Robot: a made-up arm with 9 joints. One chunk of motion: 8 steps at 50 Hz.
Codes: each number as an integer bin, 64 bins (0 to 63) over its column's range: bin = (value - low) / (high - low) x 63, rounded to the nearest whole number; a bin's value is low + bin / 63 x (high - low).
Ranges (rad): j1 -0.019..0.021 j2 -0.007..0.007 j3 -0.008..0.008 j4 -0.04..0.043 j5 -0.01..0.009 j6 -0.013..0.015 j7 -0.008..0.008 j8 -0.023..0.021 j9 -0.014..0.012
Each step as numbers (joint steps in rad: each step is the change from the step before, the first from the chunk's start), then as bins.
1 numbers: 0.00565 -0.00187 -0.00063 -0.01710 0.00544 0.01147 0.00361 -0.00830 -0.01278
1 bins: 39 23 29 17 51 55 46 21 3
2 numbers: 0.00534 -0.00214 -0.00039 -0.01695 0.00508 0.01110 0.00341 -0.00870 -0.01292
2 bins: 38 22 30 17 50 54 45 20 3
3 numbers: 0.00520 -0.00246 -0.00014 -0.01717 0.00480 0.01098 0.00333 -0.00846 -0.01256
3 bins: 38 20 31 17 49 54 45 21 3
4 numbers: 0.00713 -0.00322 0.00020 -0.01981 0.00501 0.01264 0.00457 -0.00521 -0.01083
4 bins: 41 17 32 15 50 58 49 25 8
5 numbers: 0.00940 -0.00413 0.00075 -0.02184 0.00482 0.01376 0.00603 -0.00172 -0.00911
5 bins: 45 13 34 14 49 60 55 30 12
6 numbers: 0.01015 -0.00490 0.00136 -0.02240 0.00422 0.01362 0.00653 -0.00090 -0.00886
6 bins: 46 9 37 13 47 60 57 32 12
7 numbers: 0.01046 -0.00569 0.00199 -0.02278 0.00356 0.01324 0.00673 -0.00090 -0.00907
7 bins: 46 6 39 13 45 59 58 32 12
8 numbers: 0.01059 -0.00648 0.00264 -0.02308 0.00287 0.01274 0.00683 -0.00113 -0.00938
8 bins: 47 2 42 13 43 58 58 31 11
